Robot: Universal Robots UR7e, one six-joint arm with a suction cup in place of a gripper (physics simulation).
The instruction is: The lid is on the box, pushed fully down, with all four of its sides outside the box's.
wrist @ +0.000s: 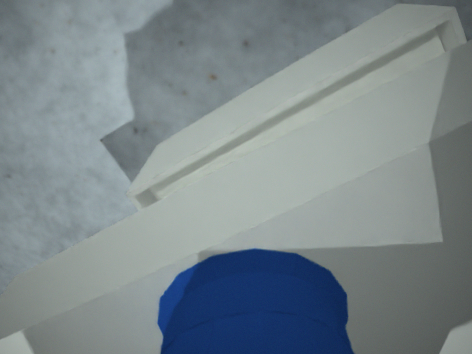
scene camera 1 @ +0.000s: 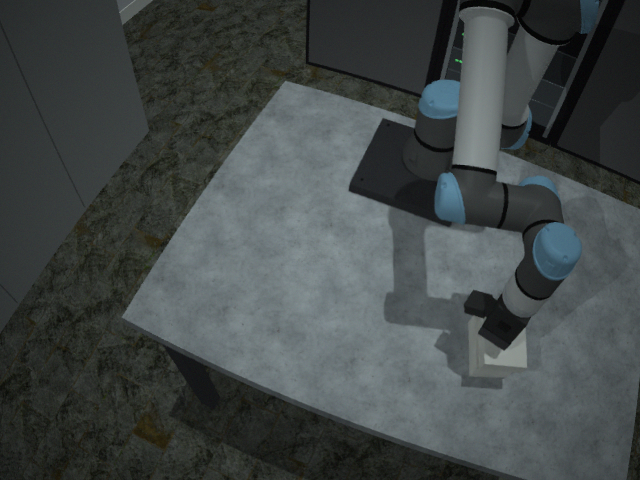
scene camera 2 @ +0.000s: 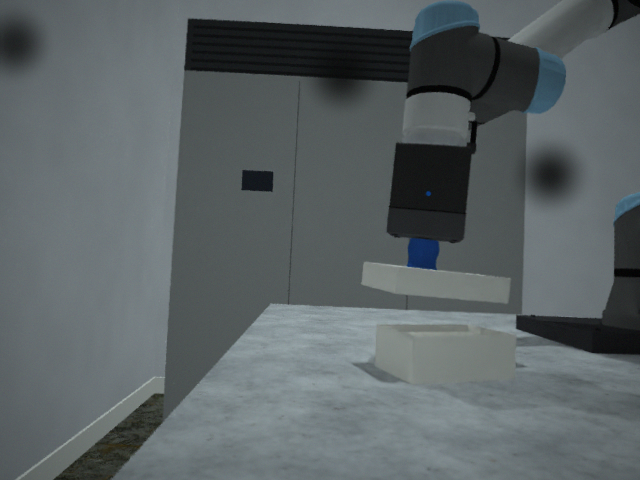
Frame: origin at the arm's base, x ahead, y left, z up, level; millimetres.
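Seen in the pictures: end effector, tool point: [wrist: 250, 276]; arm's base, origin of the base link: [scene camera 1: 430, 158].
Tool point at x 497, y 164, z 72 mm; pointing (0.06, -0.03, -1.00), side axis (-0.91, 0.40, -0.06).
Pixels of each thing's middle, then the offset from my tool point to it. Level surfaces: height alone.
- off-white lid, body centre: [wrist: 305, 338] [scene camera 2: 432, 281] [scene camera 1: 502, 338] dx -4, dy +26, dz -2 mm
- open off-white box, body centre: [wrist: 320, 176] [scene camera 2: 443, 350] [scene camera 1: 490, 345] dx -20, dy +26, dz -78 mm
- grey table, its level: dz -102 mm
My gripper [scene camera 1: 504, 328] [scene camera 2: 422, 254] [wrist: 255, 305], a blue suction cup under a black body, is shut on the lid; the body hides the cup in scene camera 1. The off-white lid [scene camera 1: 511, 356] [scene camera 2: 449, 285] [wrist: 225, 195] hangs from the cup, looks roughly level, and has its walls pointing down. The open off-white box [scene camera 1: 472, 351] [scene camera 2: 460, 359] [wrist: 280, 95] stands on the table below it. An air gap separates them in scene camera 2. In the wrist view, one long wall of the box shows beyond the lid's edge; the lid hides much of the box.
The grey table [scene camera 1: 289, 248] [scene camera 2: 289, 403] carries the arm's dark base plate [scene camera 1: 382, 170] [scene camera 2: 563, 330] behind the box. Tall grey cabinets [scene camera 2: 232, 232] stand beyond the table. The table's front edge lies on the box's near side in scene camera 1.
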